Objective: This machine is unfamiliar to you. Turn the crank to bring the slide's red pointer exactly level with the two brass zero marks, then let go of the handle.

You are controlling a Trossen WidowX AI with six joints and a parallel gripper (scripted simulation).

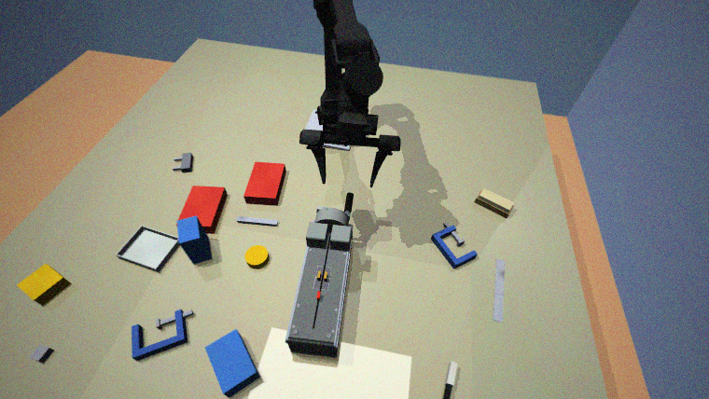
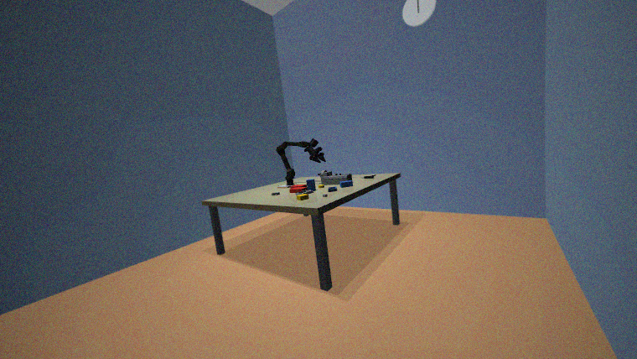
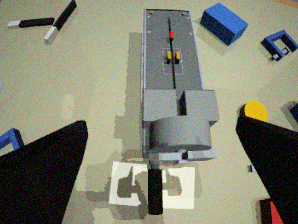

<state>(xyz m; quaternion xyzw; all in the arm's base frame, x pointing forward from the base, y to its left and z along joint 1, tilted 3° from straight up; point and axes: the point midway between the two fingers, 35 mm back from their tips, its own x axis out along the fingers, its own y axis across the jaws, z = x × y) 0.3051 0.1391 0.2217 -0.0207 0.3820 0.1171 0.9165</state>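
My gripper tip is 110 mm above the dark crank handle, 40 mm past it and 10 mm to the left of it. From my gripper tip the other things lie so: tan block: 330 mm to the left, 220 mm behind, 180 mm below; red pointer: 180 mm ahead, 120 mm below, 10 mm to the left; grey strip: 360 mm to the left, 200 mm below, 10 mm ahead.
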